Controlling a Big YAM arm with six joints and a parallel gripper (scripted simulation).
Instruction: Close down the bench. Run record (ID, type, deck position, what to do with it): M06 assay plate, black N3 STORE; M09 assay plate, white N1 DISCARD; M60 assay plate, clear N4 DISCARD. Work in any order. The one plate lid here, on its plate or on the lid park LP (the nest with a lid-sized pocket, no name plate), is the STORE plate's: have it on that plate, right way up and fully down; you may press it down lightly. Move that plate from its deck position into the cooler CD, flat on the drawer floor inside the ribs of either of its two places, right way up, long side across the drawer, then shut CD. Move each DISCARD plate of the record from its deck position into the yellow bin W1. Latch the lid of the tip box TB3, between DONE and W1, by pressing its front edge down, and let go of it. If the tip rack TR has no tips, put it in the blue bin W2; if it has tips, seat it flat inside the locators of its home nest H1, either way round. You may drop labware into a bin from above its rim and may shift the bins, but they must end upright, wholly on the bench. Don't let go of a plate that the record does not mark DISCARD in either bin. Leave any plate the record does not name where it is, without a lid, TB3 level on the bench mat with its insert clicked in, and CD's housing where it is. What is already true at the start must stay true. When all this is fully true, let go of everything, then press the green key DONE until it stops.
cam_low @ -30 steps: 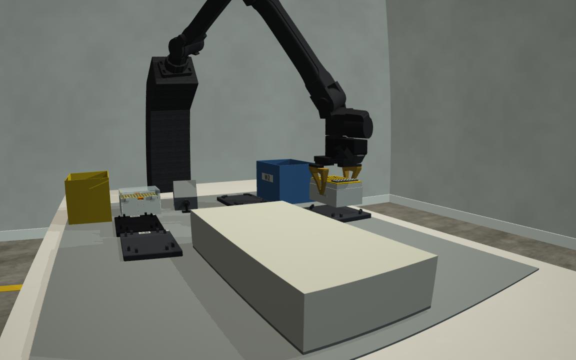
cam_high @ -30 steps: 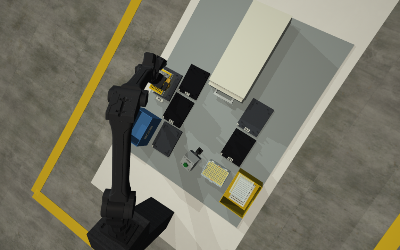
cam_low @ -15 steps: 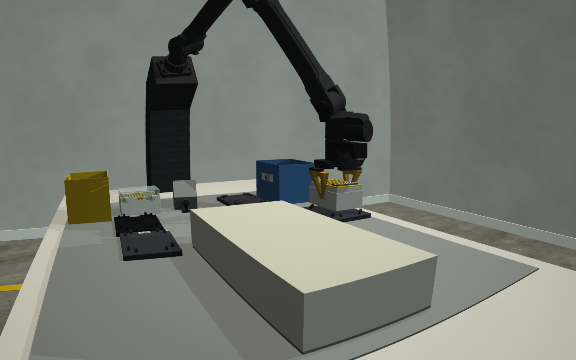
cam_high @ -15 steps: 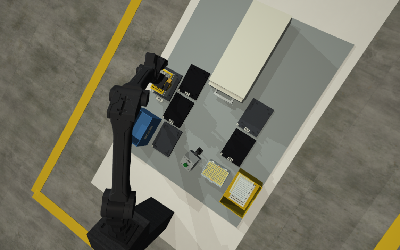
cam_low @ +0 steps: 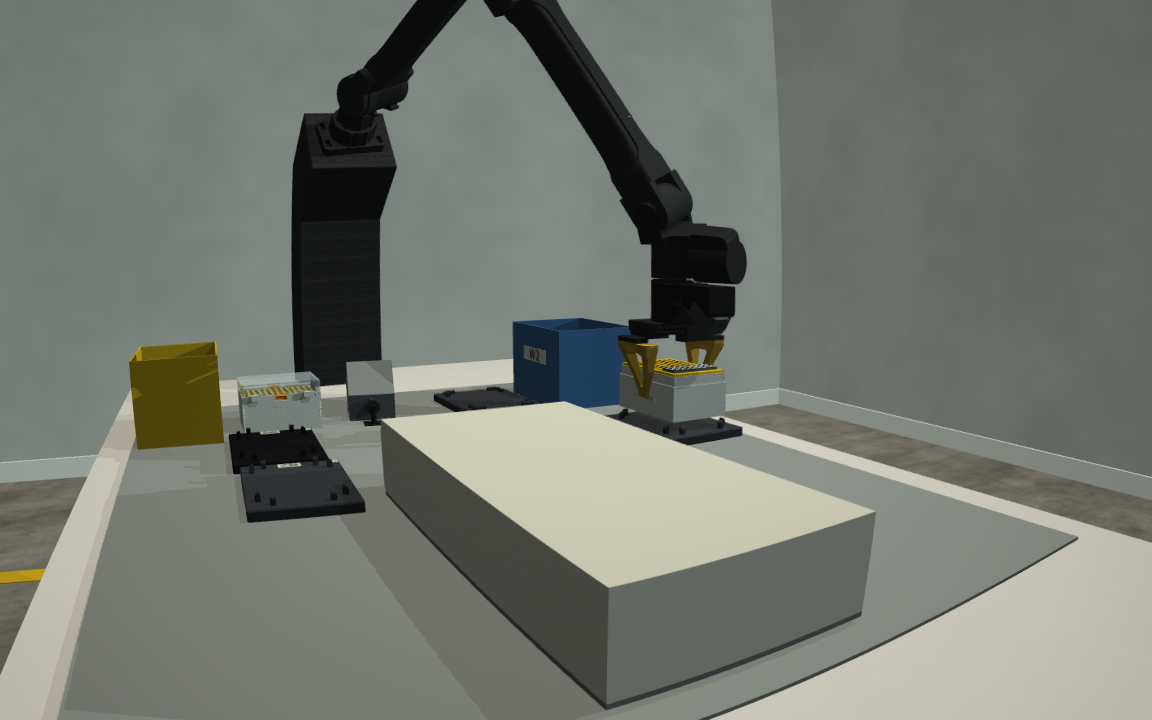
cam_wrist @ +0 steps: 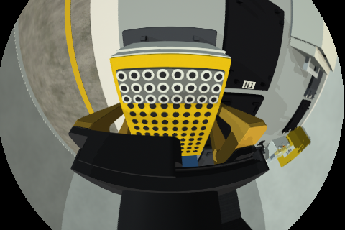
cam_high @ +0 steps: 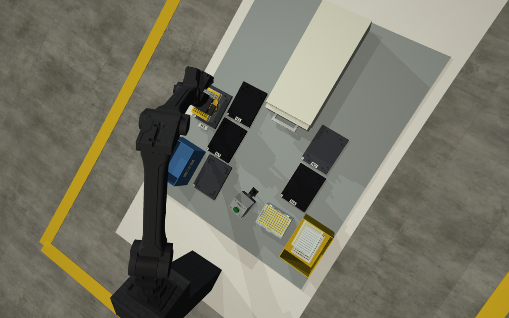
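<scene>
Now: hand 1 cm below the yellow tip rack and 1 cm past it. Also, from my hand: nest N3 (12 cm behind, 11 cm to the right, 5 cm below); home nest H1 (5 cm below); nest N1 (15 cm to the right, 5 cm below, 5 cm ahead).
</scene>
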